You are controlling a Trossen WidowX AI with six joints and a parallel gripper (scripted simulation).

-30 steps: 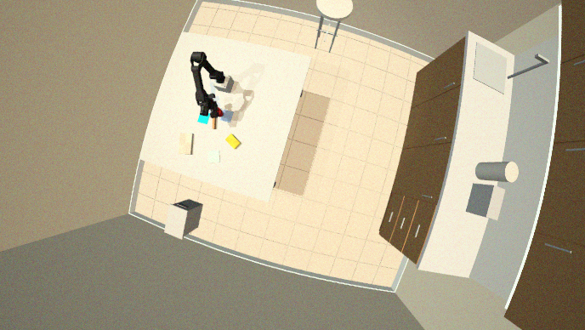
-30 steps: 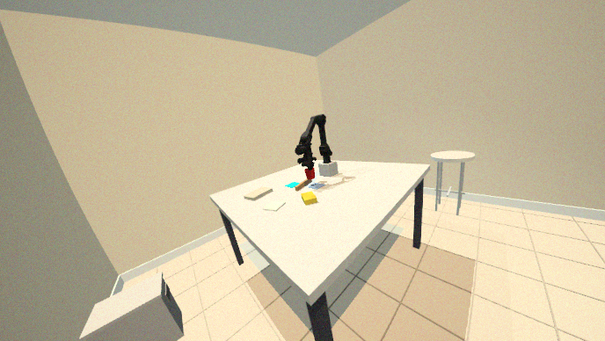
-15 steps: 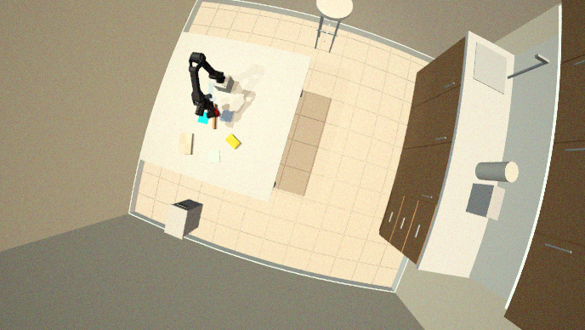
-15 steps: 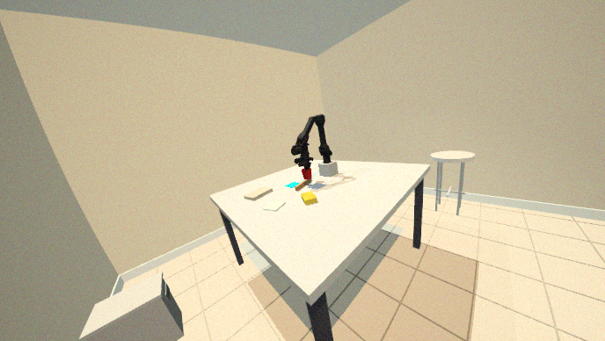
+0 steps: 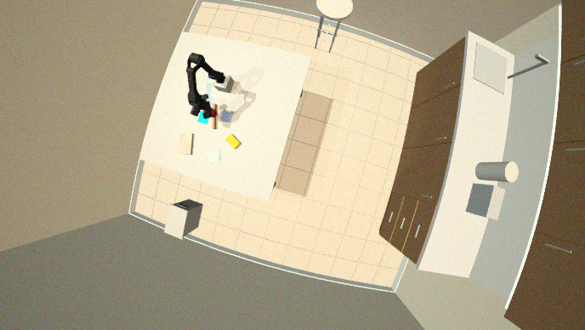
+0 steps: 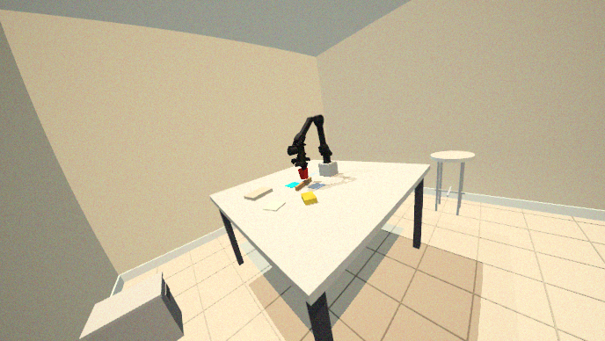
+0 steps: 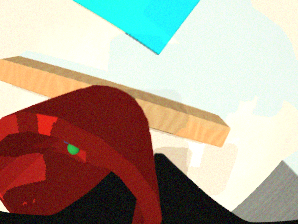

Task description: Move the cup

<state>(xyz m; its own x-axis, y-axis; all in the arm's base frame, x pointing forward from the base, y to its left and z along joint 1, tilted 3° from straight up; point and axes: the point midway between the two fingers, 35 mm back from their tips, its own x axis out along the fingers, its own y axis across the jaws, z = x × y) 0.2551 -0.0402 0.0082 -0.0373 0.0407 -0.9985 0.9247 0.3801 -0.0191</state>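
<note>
The green marble is 40 mm ahead of my gripper tip, 30 mm to the left of it and 20 mm below it. Also, from my gripper tip: red cup: 30 mm ahead, 10 mm to the left; then wooden bar: 90 mm below, 30 mm ahead; then light blue pad: 110 mm to the left, 100 mm below, 20 mm ahead.
</note>
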